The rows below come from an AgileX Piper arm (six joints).
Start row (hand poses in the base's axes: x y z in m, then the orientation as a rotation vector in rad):
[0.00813 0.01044 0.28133 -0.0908 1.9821 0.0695]
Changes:
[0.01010 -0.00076 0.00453 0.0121 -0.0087 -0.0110]
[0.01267 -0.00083 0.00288 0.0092 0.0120 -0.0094]
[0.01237 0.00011 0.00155 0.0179 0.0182 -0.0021]
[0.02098 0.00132 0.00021 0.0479 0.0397 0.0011]
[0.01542 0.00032 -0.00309 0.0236 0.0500 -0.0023]
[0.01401 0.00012 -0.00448 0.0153 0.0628 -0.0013]
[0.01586 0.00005 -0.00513 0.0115 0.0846 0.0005]
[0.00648 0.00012 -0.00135 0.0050 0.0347 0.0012]
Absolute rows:
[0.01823 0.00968 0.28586 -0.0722 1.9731 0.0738]
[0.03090 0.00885 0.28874 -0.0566 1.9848 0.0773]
[0.04327 0.00896 0.29029 -0.0424 2.0021 0.0945]
[0.06425 0.01028 0.29050 -0.0110 2.0387 0.1450]
[0.07967 0.01060 0.28741 0.0098 2.0867 0.1694]
[0.09368 0.01072 0.28293 0.0260 2.1480 0.1864]
[0.10954 0.01077 0.27780 0.0407 2.2313 0.2011]
[0.11602 0.01089 0.27645 0.0459 2.2655 0.2081]

